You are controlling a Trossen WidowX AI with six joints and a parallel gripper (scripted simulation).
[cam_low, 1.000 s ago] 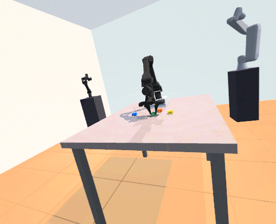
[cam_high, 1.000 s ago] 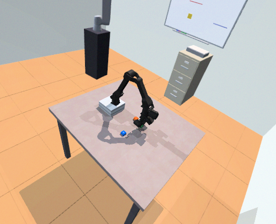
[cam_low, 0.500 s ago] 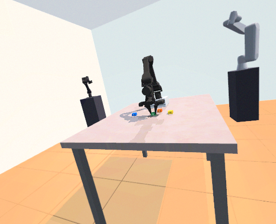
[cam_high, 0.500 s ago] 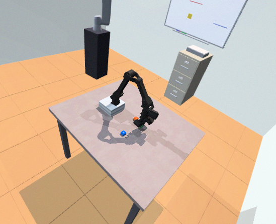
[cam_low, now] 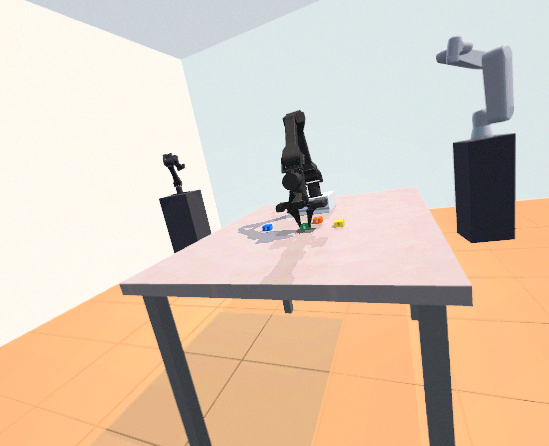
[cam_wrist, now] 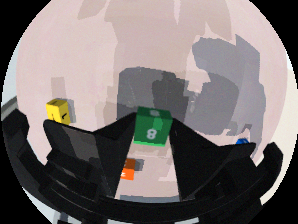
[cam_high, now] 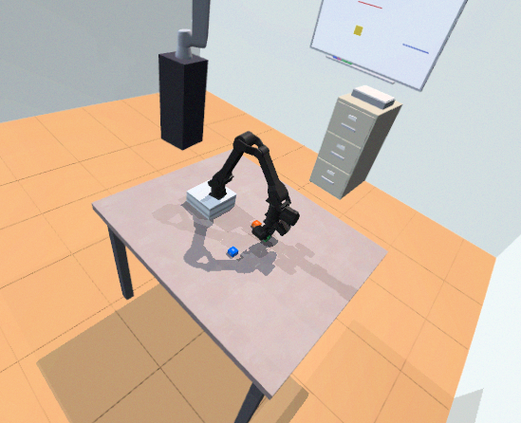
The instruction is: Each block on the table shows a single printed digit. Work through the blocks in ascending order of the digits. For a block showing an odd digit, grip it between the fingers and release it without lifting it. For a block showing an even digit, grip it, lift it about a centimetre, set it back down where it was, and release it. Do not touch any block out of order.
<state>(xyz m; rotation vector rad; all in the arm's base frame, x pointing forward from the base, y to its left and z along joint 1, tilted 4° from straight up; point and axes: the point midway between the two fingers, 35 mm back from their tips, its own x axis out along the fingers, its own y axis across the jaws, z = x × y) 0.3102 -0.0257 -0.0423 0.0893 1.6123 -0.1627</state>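
The yellow block lies 130 mm to the left of my gripper tip. Also, from my gripper tip: blue block (70 mm behind, 170 mm to the right); then orange block (90 mm behind, 40 mm to the left); then green block (10 mm behind).
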